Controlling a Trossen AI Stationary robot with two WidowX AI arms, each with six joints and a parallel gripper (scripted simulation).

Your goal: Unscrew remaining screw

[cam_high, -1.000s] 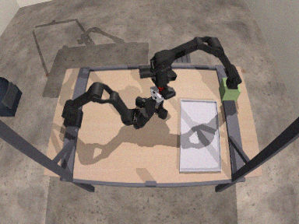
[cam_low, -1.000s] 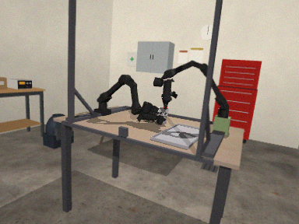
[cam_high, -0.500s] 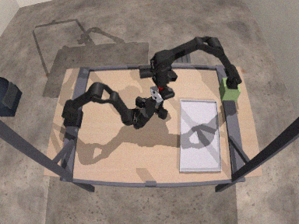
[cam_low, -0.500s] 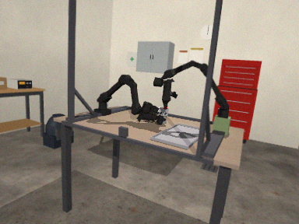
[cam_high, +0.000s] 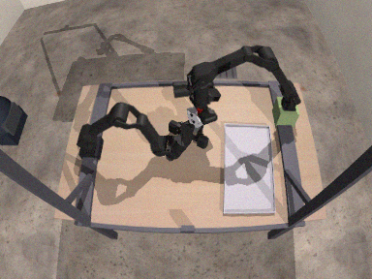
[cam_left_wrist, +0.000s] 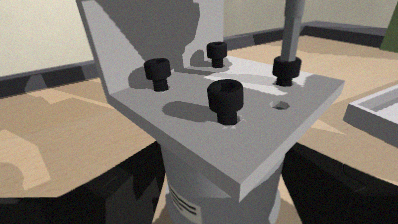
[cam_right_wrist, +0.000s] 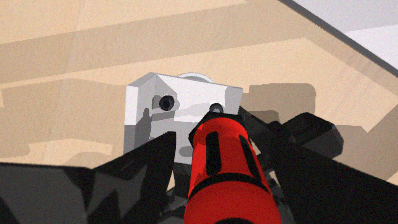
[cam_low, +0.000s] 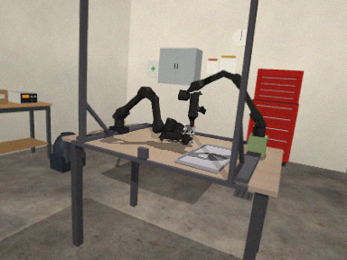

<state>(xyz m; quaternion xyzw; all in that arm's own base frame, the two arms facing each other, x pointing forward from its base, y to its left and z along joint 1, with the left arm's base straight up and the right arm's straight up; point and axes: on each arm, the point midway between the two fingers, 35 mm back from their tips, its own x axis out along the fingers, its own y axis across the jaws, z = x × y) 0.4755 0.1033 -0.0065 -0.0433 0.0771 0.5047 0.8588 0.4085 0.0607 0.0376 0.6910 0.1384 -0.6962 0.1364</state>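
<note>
Now: the red screwdriver 20 mm below my right hand. Round my right hand: dark frame rail 280 mm ahead, 140 mm below; joint module 10 mm ahead, 20 mm to the left, 120 mm below; l-shaped bracket 20 mm ahead, 20 mm to the left, 80 mm below.
Right now my left hand is 2 cm short of the joint module, 2 cm to the left of it and 1 cm above it. Also, from my left hand: red screwdriver: 1 cm ahead, 3 cm to the right, 9 cm above; then dark frame rail: 28 cm ahead, 3 cm to the right, 3 cm below; then l-shaped bracket: 2 cm ahead, 2 cm to the right, 4 cm above.
</note>
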